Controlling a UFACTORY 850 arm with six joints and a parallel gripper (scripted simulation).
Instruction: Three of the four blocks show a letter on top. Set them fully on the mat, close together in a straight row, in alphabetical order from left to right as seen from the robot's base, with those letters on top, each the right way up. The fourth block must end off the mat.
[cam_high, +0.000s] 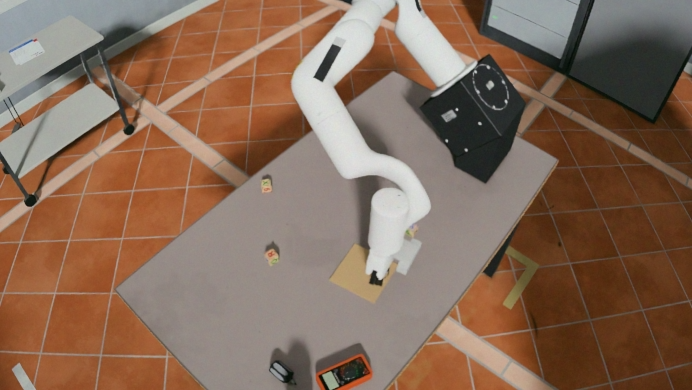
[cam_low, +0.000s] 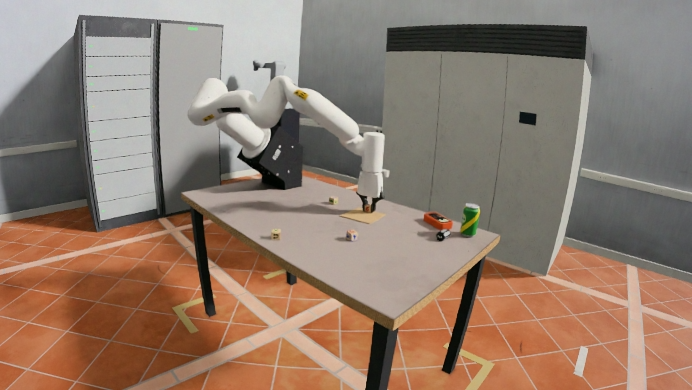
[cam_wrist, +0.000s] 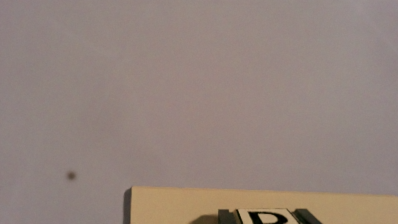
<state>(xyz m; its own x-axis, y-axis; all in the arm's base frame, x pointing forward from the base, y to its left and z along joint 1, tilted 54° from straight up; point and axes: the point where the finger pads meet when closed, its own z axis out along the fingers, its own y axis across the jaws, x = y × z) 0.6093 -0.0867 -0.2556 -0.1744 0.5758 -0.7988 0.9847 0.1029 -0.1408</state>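
Now: the tan mat 5 cm to the right of my hand, 3 cm below it and 1 cm ahead of it. From my hand the other things lie so: green can: 43 cm ahead, 8 cm to the left, 3 cm above; then orange multimeter: 29 cm ahead, 10 cm to the left, 1 cm below; then small black device: 37 cm ahead, 2 cm to the right, 1 cm below.
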